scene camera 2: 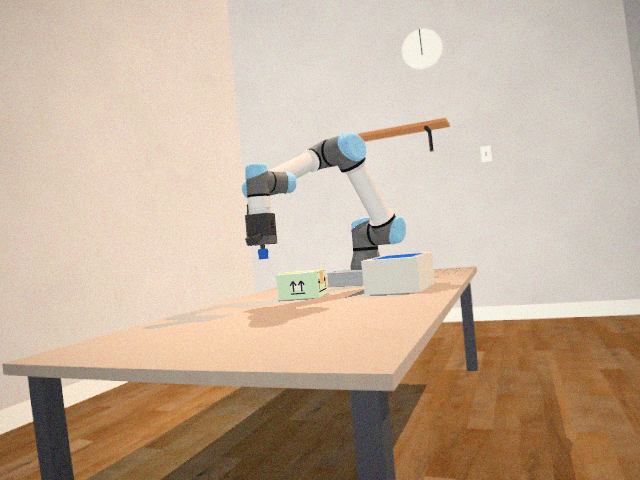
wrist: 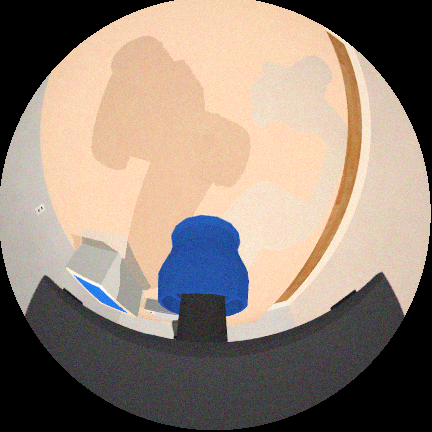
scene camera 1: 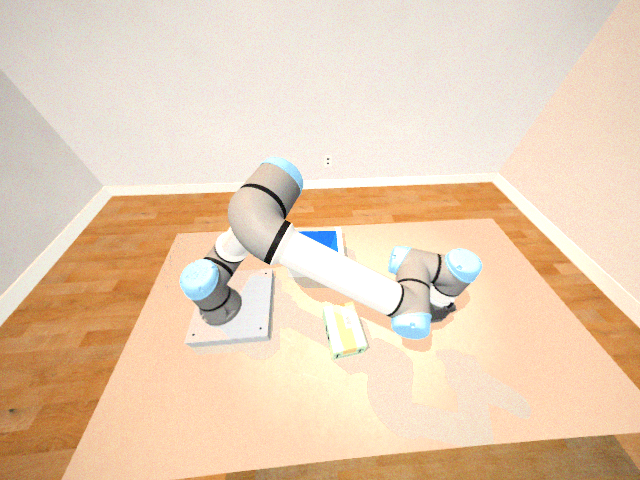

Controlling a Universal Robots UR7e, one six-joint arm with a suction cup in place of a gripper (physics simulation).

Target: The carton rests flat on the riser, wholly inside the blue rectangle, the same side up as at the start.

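Pixels of known places: hand at its tool point: (scene camera 2: 263, 258) (wrist: 204, 244); arm's base at its link origin: (scene camera 1: 221, 306).
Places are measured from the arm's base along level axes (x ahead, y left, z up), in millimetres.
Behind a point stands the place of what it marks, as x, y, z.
Observation:
A pale green carton (scene camera 1: 345, 330) @(451, -170, 39) (scene camera 2: 299, 286) @(507, -140, -9) with a yellow and white top lies flat on the table, two upward arrows on its side; it does not show in the wrist view. The white riser (scene camera 2: 387, 277) @(518, 192, 2) (wrist: 95, 260) @(515, 170, -2) stands apart from it; in scene camera 1 the arm covers part of it. The blue rectangle (scene camera 1: 324, 239) @(440, 233, 65) (scene camera 2: 398, 256) @(413, 220, 65) (wrist: 100, 294) @(420, 188, 65) is on its top. My gripper, a blue suction cup (scene camera 2: 263, 254) (wrist: 205, 265), hangs in the air well above table height, to the side of the carton, open with nothing on it. Scene camera 1 hides the cup behind the wrist.
The arm's grey base plate (scene camera 1: 253, 310) @(123, -36, 4) (scene camera 2: 345, 278) @(183, -55, -21) stands on the table (scene camera 1: 289, 413) @(238, -363, -55) (scene camera 2: 310, 341) @(1208, 152, -55) beyond the carton. The forearm spans over the table between the riser and the carton in scene camera 1. A wooden shelf (scene camera 2: 408, 129) is on the wall.

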